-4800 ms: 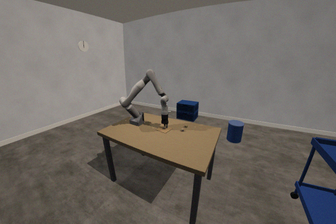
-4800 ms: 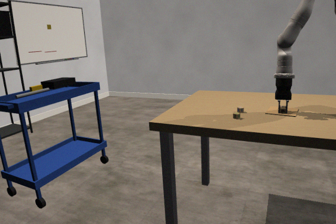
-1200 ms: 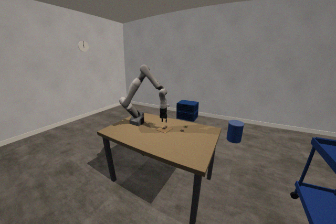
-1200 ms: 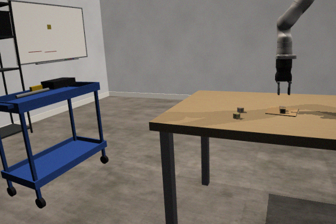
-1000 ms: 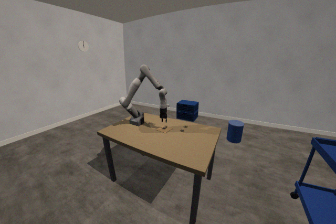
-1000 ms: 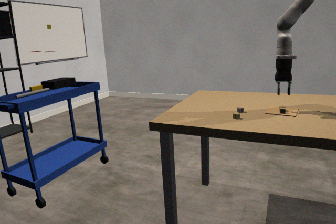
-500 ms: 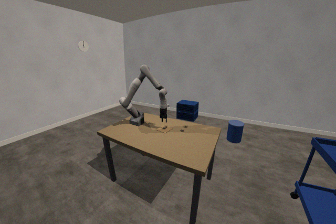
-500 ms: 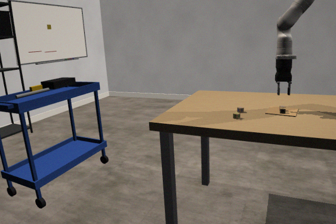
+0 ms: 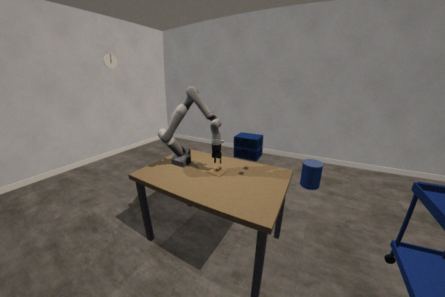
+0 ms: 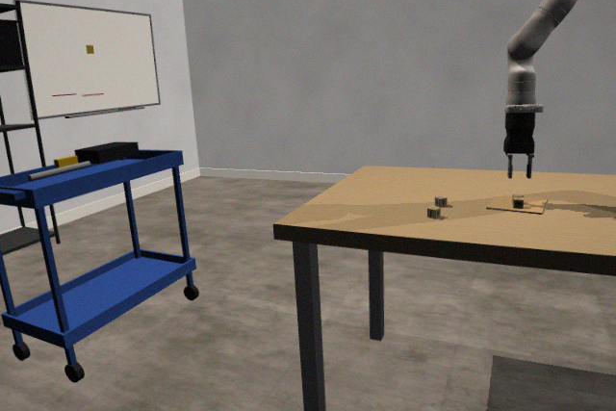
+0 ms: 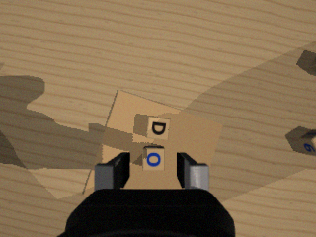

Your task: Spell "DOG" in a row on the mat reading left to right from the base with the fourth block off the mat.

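Right now the tan mat is 90 mm below my hand and 10 mm to the right of it.
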